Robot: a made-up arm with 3 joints.
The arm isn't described. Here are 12 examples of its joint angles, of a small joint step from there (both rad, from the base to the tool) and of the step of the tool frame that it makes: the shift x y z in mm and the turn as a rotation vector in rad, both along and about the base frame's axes.
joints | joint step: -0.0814 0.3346 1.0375 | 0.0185 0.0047 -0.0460
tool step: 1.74 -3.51 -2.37 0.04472 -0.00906 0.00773
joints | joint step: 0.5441 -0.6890 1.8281 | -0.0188 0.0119 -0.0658
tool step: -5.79 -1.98 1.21 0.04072 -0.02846 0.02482
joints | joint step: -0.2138 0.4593 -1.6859 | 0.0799 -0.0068 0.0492
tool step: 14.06 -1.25 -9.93 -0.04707 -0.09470 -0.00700
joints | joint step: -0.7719 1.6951 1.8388 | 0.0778 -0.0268 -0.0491
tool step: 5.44 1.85 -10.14 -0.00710 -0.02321 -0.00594
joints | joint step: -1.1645 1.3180 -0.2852 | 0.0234 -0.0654 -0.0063
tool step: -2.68 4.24 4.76 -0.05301 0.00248 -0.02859
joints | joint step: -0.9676 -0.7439 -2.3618 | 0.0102 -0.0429 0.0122
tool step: 4.45 2.67 -5.08 -0.03538 0.01187 -0.01659
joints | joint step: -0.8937 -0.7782 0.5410 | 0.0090 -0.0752 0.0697
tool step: 11.03 5.99 -11.53 -0.07104 0.06647 -0.00425
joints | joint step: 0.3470 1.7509 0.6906 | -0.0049 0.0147 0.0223
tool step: 0.51 -0.80 -0.34 -0.00019 -0.02056 0.00702
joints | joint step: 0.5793 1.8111 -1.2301 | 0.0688 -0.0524 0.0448
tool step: 1.34 -2.47 7.12 0.04414 -0.09434 -0.04759
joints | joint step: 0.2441 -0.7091 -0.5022 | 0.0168 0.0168 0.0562
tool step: 0.61 -0.83 1.17 -0.04609 0.01587 0.01427
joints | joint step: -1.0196 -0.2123 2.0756 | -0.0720 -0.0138 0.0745
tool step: -0.29 2.14 6.45 -0.04438 0.09747 0.05634
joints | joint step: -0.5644 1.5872 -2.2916 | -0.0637 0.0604 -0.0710
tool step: -9.63 -1.03 4.95 0.04467 0.11183 0.06769
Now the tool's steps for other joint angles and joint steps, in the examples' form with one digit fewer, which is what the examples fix.
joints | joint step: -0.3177 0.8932 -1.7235 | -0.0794 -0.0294 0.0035
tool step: -16.0 2.8 14.5 -0.0113 0.0862 -0.0266
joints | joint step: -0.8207 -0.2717 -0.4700 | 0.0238 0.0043 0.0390
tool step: 0.9 0.4 -2.4 -0.0213 -0.0123 0.0308
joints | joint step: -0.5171 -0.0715 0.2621 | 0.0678 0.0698 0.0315
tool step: -5.1 -7.9 -10.7 0.0004 -0.0858 0.0737
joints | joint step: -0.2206 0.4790 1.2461 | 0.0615 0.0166 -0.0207
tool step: 3.9 -3.9 -11.6 0.0216 -0.0590 0.0158
